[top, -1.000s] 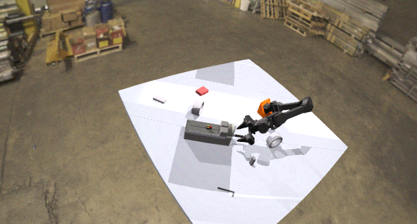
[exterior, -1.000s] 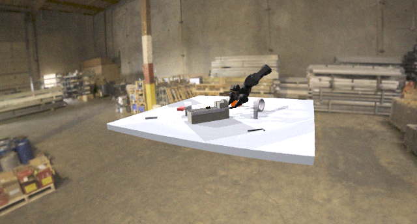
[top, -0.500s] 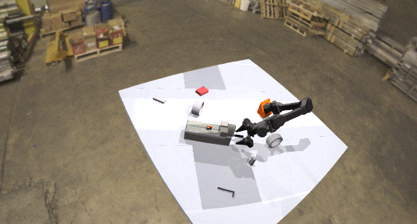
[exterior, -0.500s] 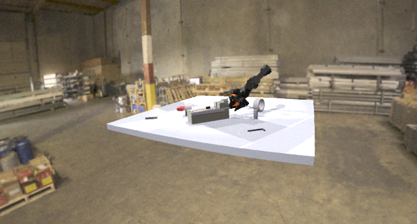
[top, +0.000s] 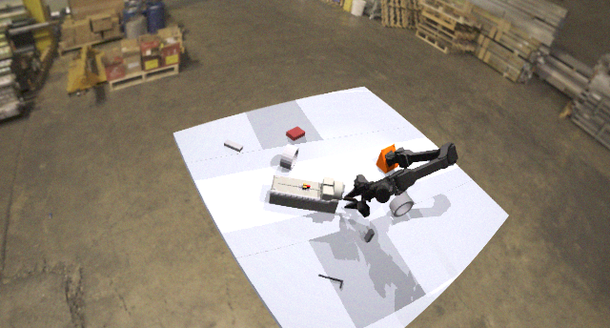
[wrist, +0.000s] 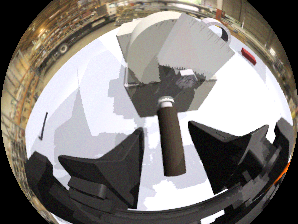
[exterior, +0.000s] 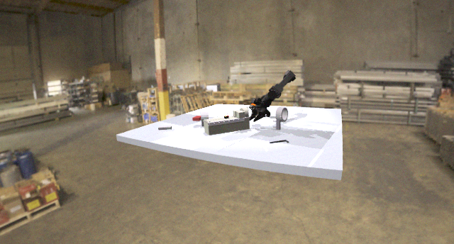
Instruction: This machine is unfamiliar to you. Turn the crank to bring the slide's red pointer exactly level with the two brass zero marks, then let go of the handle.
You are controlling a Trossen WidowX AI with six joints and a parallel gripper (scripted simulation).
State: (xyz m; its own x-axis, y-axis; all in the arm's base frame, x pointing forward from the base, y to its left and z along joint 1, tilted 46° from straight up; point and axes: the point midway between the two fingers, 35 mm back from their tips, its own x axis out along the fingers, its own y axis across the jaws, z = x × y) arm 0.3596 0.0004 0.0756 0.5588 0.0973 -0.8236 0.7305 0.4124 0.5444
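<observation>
My gripper tip is 1 cm past the dark crank handle, 1 cm to the right of it and 2 cm below it. Round my gripper tip: hex key: 26 cm ahead, 22 cm to the left, 4 cm below; then red pointer: 9 cm ahead, 12 cm to the right, 4 cm above; then small clip: 3 cm ahead, 16 cm to the left, 1 cm below.
</observation>
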